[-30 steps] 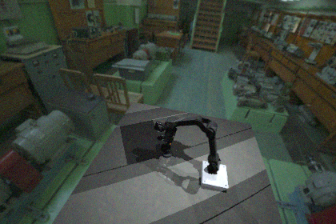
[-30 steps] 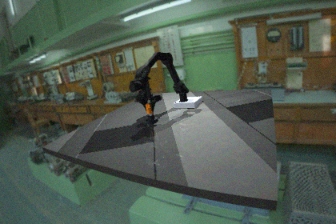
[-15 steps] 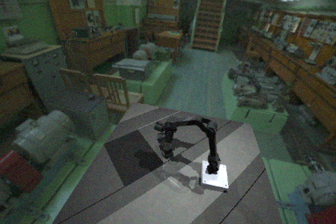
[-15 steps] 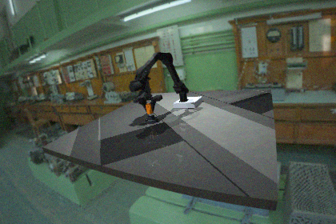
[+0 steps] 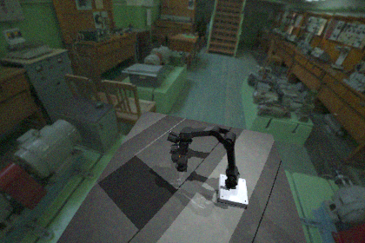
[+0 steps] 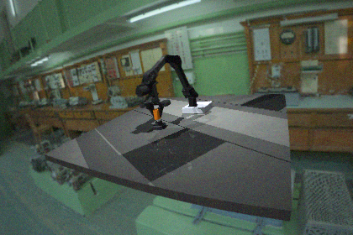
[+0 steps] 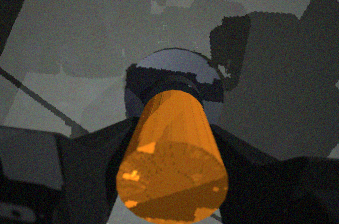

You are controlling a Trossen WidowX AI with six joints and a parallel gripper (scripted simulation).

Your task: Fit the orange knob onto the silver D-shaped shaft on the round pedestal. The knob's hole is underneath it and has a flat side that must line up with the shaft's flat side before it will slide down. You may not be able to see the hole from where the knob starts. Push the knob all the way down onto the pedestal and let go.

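Right now the silver shaft is 40 mm below my gripper tip. Also, from my gripper tip: orange knob (30 mm above).
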